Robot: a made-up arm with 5 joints.
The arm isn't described. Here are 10 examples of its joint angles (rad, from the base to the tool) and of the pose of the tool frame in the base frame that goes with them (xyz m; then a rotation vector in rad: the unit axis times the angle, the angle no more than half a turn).
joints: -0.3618 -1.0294 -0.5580 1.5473 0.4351
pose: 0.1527 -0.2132 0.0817 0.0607 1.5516 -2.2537
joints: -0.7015 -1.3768 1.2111 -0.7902 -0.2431
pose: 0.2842 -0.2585 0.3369 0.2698 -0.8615 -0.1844
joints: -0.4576 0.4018 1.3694 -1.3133 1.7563
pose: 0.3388 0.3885 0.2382 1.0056 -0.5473 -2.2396
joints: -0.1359 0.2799 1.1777 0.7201 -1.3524
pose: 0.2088 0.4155 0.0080 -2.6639 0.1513 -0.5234
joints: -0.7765 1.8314 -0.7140 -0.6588 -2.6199
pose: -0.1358 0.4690 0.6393 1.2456 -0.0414 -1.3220
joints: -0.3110 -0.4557 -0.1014 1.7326 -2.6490
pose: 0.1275 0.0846 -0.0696 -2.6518 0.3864 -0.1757
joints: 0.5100 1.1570 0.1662 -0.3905 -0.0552
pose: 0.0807 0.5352 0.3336 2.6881 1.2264 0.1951
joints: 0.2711 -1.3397 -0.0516 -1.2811 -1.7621
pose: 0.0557 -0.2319 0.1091 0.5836 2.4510 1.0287
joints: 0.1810 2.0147 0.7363 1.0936 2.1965
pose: 0.2197 0.4033 0.7653 0.4858 2.3472 0.8438
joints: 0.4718 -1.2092 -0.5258 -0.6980 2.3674
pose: -0.1180 -0.2016 0.0832 -1.2985 -0.2868 -0.4151
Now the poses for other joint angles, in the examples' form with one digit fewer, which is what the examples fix.
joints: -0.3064 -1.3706 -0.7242 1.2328 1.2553
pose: 0.092 -0.303 0.175 -1.405 1.096 -2.179
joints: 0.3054 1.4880 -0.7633 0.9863 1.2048
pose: 0.045 0.546 0.491 0.426 1.873 0.707
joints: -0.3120 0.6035 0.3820 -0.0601 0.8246
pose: 0.206 0.481 0.211 1.449 1.140 -0.372
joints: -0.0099 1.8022 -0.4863 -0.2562 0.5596
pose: 0.065 0.450 0.635 2.087 0.964 1.321
